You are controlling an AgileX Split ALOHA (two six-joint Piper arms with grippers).
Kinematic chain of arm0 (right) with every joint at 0, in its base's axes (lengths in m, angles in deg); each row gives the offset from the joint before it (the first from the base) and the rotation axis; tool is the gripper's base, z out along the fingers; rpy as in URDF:
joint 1: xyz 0 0 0.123 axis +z
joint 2: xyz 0 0 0 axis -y
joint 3: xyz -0.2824 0 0.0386 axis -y
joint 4: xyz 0.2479 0 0.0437 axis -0.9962 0 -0.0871
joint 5: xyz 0 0 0 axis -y
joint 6: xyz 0.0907 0 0.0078 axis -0.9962 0 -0.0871
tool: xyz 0 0 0 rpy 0 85 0
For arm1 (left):
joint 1: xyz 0 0 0.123 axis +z
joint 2: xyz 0 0 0 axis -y
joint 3: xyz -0.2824 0 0.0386 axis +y
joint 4: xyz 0.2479 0 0.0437 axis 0.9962 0 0.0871
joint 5: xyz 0 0 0 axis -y
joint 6: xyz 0.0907 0 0.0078 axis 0.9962 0 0.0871
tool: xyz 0 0 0 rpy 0 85 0
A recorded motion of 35 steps. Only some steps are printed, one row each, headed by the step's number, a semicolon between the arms.
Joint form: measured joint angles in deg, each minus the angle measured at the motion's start. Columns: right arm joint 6, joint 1, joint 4, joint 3, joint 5, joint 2; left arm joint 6, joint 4, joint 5, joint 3, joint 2, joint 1.
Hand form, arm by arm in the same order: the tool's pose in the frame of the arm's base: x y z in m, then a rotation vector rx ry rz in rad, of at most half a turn. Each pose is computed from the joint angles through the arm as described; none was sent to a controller.
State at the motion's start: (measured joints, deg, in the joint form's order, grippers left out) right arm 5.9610 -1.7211 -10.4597 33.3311 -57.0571 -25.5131; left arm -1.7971 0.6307 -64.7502 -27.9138 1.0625 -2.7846
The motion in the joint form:
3: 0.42 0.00 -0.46 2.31 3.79 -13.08; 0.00 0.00 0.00 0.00 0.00 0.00
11: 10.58 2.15 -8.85 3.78 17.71 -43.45; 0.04 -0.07 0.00 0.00 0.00 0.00
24: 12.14 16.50 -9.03 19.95 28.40 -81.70; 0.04 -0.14 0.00 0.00 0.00 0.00
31: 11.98 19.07 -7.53 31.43 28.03 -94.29; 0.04 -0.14 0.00 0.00 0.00 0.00
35: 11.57 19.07 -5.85 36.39 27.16 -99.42; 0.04 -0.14 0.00 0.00 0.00 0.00
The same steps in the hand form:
3: 0.1104 0.0105 0.2905 -0.0256 2.4497 0.1754; -0.0092 0.0014 0.2680 0.0172 2.1080 -0.0346
11: 0.2062 0.0207 0.2263 -0.1065 2.6821 0.2794; -0.0092 0.0013 0.2680 0.0180 2.1080 -0.0357
24: 0.3086 0.0965 0.1194 -0.4236 2.8786 0.2753; -0.0092 0.0012 0.2680 0.0181 2.1080 -0.0371
31: 0.3496 0.1235 0.0827 -0.5196 2.8944 0.2611; -0.0092 0.0012 0.2680 0.0181 2.1080 -0.0371
35: 0.3661 0.1278 0.0652 -0.5501 2.9091 0.2412; -0.0092 0.0012 0.2680 0.0181 2.1080 -0.0371

